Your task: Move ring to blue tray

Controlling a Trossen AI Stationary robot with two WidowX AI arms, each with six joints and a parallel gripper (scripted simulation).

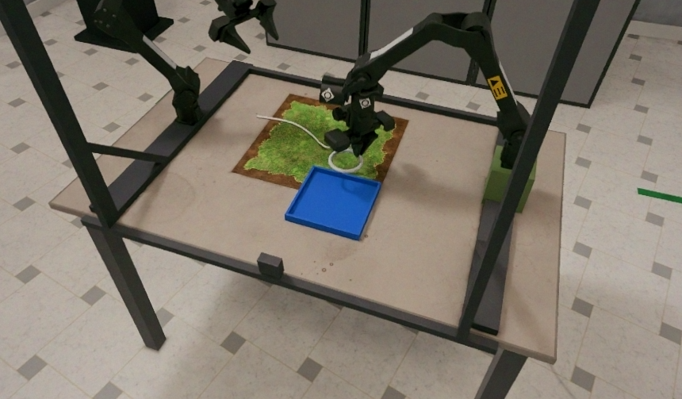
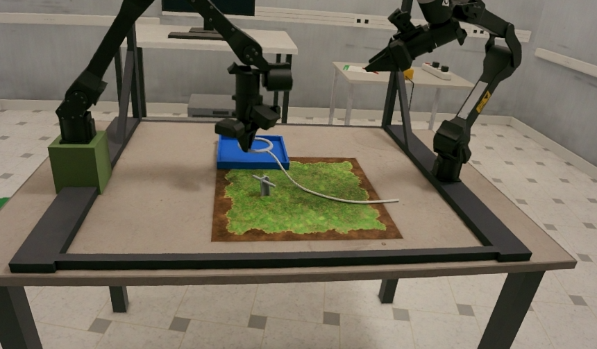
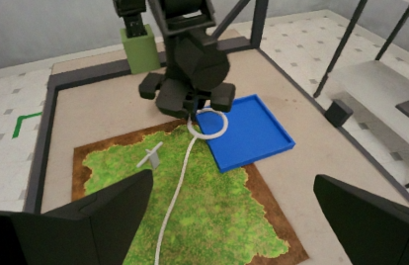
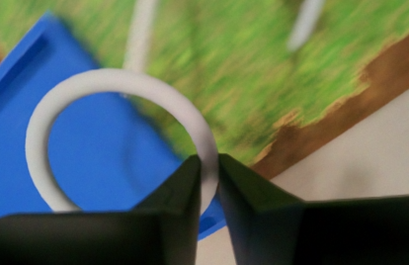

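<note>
Right now my right hand is 3 cm past the pale grey ring, 3 cm above it and 2 cm to the right of it. Also, from my right hand: green grass mat 12 cm to the left, 11 cm below, 9 cm ahead; then short grey stake 11 cm ahead, 8 cm below, 4 cm to the left; then blue tray 12 cm behind, 9 cm below, 2 cm to the left.
</note>
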